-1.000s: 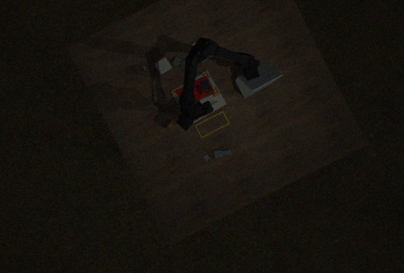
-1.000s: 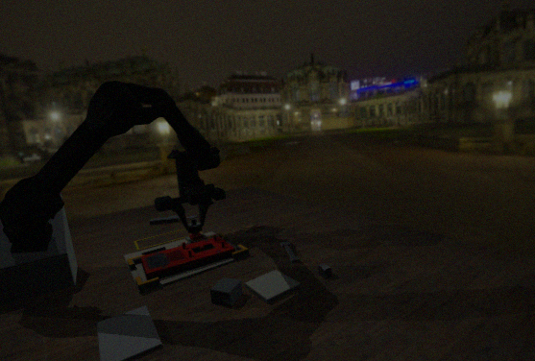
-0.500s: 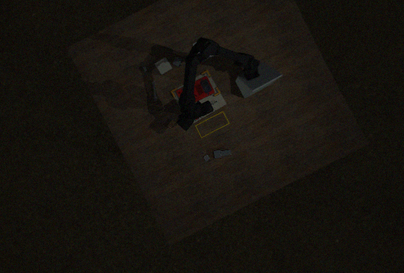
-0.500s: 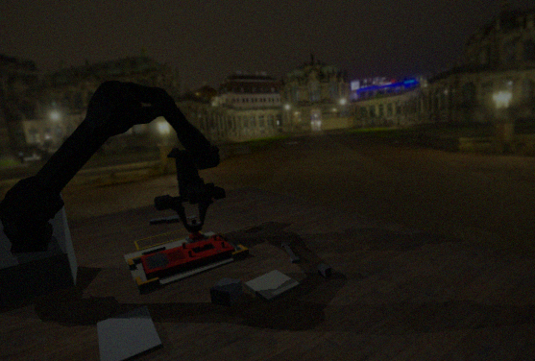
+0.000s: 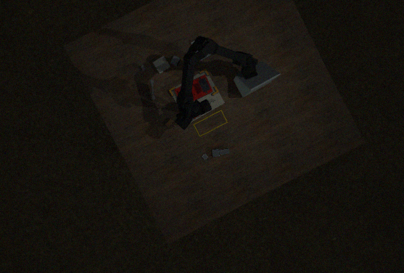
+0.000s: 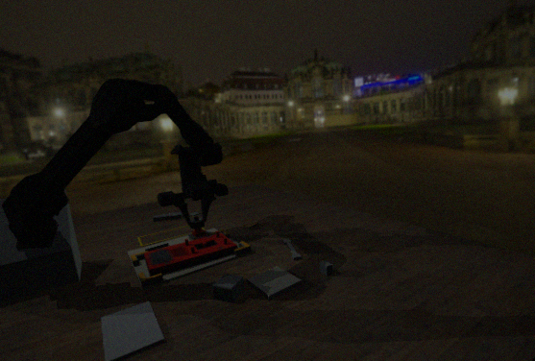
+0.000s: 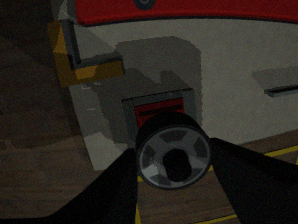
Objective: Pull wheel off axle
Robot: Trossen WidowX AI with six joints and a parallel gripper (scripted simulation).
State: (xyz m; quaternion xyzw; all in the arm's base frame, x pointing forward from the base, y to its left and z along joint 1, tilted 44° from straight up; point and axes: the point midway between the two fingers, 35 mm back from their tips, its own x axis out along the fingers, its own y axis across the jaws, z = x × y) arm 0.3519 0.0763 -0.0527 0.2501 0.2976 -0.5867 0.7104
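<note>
Now: gripper tip 10 mm above the axle. From my gripper tip the other things lie so: wheel: right at my gripper tip; thin rod: 180 mm ahead, 220 mm to the right, 40 mm below; pale flat tile: 80 mm ahead, 340 mm to the right, 40 mm below.
</note>
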